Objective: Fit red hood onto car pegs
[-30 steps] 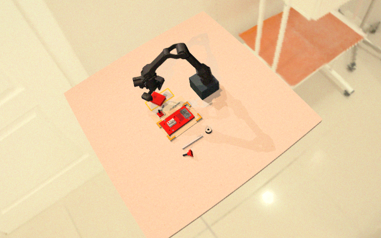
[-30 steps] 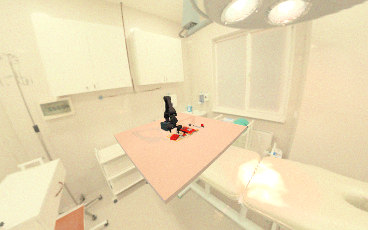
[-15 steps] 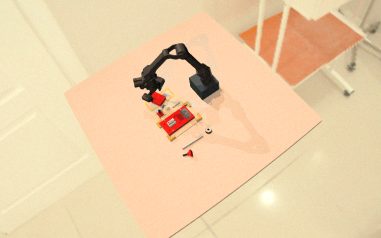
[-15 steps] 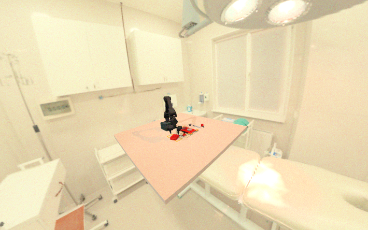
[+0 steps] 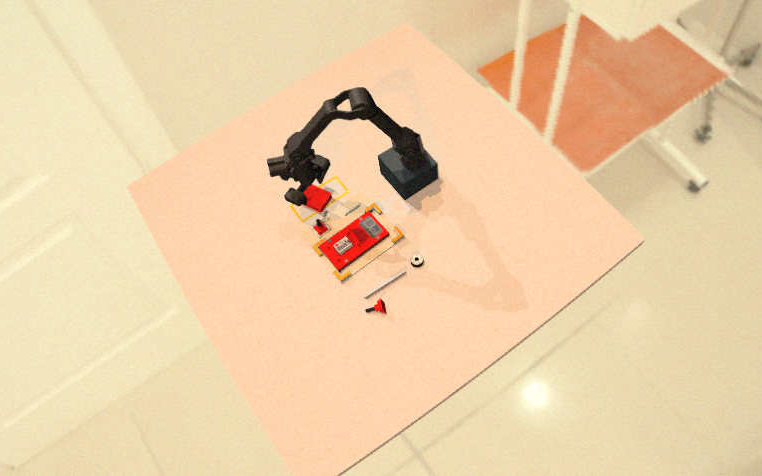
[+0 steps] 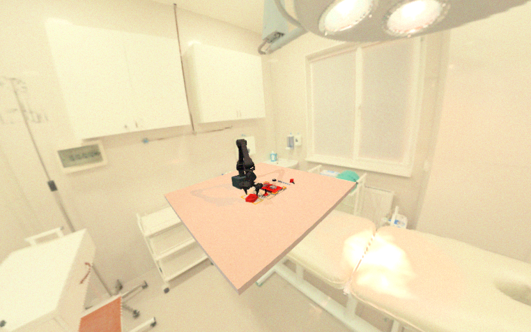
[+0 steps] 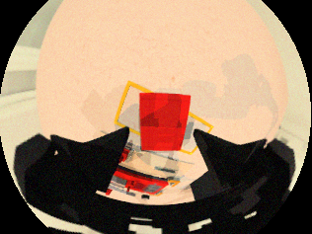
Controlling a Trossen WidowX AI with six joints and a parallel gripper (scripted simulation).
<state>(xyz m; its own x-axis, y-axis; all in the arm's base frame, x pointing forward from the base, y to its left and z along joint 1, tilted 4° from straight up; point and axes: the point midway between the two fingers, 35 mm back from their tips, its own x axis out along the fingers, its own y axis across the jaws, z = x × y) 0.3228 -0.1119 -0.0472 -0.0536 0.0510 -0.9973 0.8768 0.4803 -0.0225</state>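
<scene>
Now: the red hood 20 mm below my gripper tip. Also, from my gripper tip: thin axle rod: 400 mm to the left, 40 mm behind, 30 mm below; then wheel: 380 mm to the left, 160 mm behind, 30 mm below; then grey engine block: 230 mm to the left, 10 mm below, 10 mm ahead.
</scene>
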